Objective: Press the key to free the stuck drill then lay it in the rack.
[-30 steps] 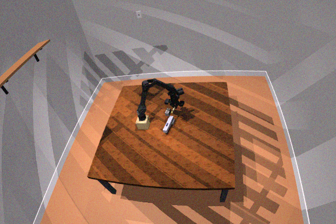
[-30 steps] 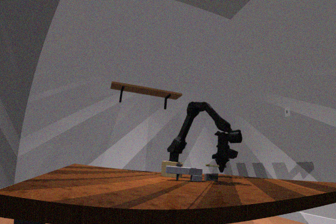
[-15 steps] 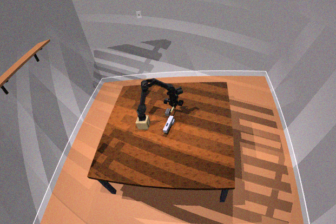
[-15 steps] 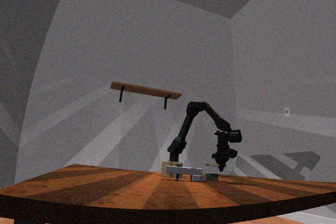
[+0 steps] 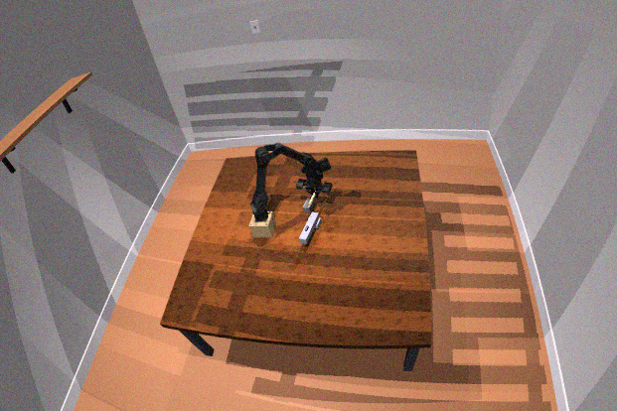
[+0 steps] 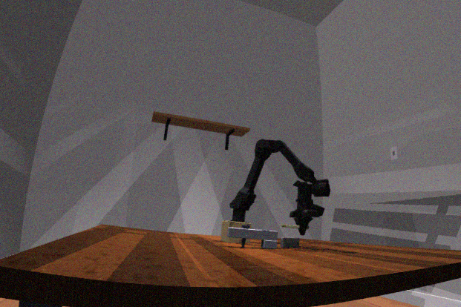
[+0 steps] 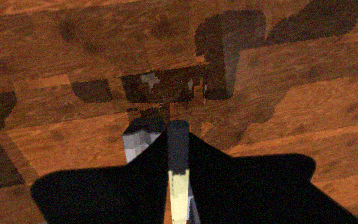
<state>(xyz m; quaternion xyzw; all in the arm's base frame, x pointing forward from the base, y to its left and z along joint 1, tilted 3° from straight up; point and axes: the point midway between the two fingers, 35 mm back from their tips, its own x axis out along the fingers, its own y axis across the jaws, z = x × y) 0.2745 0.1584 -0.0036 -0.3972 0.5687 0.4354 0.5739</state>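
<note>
Right now my gripper tip is 10 mm past the drill, 40 mm to the left of it and 30 mm below it. Also, from my gripper tip: grey block 50 mm behind, 30 mm to the right, 30 mm below.
</note>
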